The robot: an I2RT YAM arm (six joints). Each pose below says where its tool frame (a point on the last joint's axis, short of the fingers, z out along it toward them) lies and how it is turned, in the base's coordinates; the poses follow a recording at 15 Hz.
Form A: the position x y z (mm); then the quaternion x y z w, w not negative.
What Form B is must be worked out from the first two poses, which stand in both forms.
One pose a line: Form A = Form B
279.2 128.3 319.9 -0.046 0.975 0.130 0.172 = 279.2 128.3 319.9 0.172 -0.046 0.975 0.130
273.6 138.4 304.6 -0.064 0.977 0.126 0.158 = 273.6 138.4 304.6 0.158 -0.064 0.977 0.126
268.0 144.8 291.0 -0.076 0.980 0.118 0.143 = 268.0 144.8 291.0 0.143 -0.076 0.980 0.118
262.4 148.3 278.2 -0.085 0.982 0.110 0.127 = 262.4 148.3 278.2 0.127 -0.085 0.982 0.110
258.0 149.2 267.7 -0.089 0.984 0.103 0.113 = 258.0 149.2 267.7 0.113 -0.089 0.984 0.103
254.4 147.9 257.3 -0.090 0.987 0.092 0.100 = 254.4 147.9 257.3 0.100 -0.090 0.987 0.092
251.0 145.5 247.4 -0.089 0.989 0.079 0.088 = 251.0 145.5 247.4 0.088 -0.089 0.989 0.079
